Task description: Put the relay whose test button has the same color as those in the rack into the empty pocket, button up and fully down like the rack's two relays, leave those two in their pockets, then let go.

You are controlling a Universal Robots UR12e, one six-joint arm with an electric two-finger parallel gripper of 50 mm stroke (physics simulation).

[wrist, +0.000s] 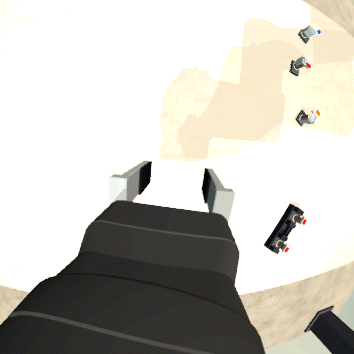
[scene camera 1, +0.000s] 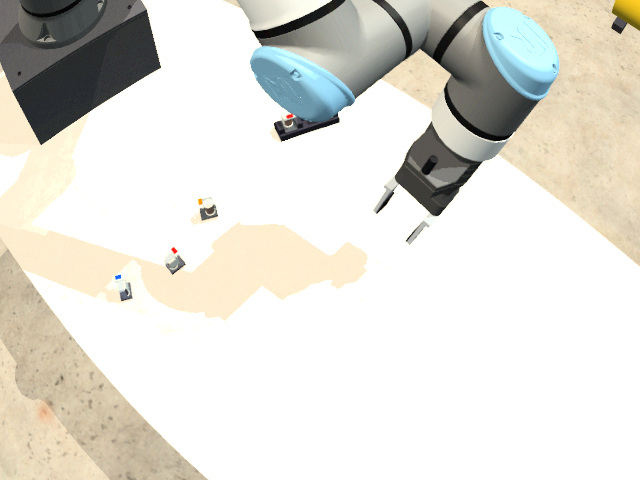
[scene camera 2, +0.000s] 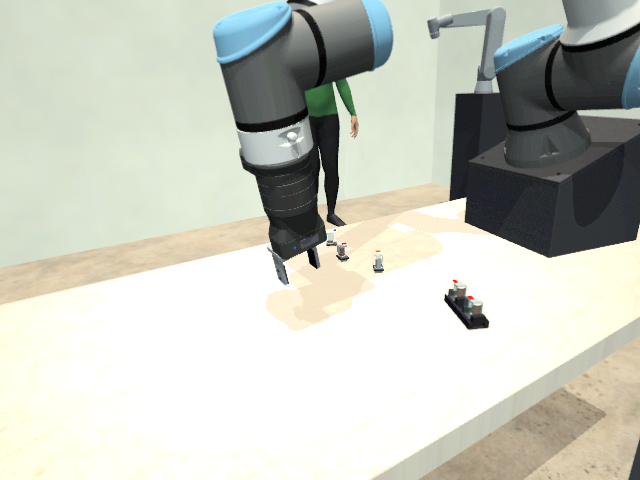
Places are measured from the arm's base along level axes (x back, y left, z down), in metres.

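Pixels of known places: gripper, fingertip midpoint: [wrist: 176, 174] [scene camera 1: 395, 223] [scene camera 2: 299, 273]; arm's base, origin of the base link: [scene camera 1: 62, 9] [scene camera 2: 546, 149].
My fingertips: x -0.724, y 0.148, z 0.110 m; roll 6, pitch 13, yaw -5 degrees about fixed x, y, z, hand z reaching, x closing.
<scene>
Ahead of a thing's pixels: the offset from my fingertips to its middle. Level surfaces: height alone.
My gripper [scene camera 1: 393, 226] [scene camera 2: 299, 273] [wrist: 176, 174] is open and empty, in the air above the table, apart from all relays. The black rack {dx +0.270, dy +0.083, dz +0.093 m} [scene camera 1: 310, 129] [scene camera 2: 456, 312] [wrist: 276, 229] holds two relays with red buttons, one near each end; the pocket between them is empty in the wrist view. In scene camera 1 the arm covers part of the rack. The loose red-button relay {dx +0.205, dy -0.240, dz +0.082 m} [scene camera 1: 174, 262] [scene camera 2: 341, 251] [wrist: 299, 65] stands upright on the table, between the blue-button relay {dx +0.225, dy -0.332, dz +0.082 m} [scene camera 1: 124, 288] [scene camera 2: 331, 238] [wrist: 307, 33] and the orange-button relay {dx +0.241, dy -0.146, dz +0.082 m} [scene camera 1: 208, 209] [scene camera 2: 378, 260] [wrist: 307, 118], which also stand upright.
The dark robot pedestal [scene camera 1: 93, 82] [scene camera 2: 516, 201] stands on the table {dz +0.105 m} [scene camera 1: 413, 361] [scene camera 2: 155, 372] beyond the rack. The arm's shadow lies across the table near the loose relays. A person in green [scene camera 2: 323, 100] stands behind the table.
</scene>
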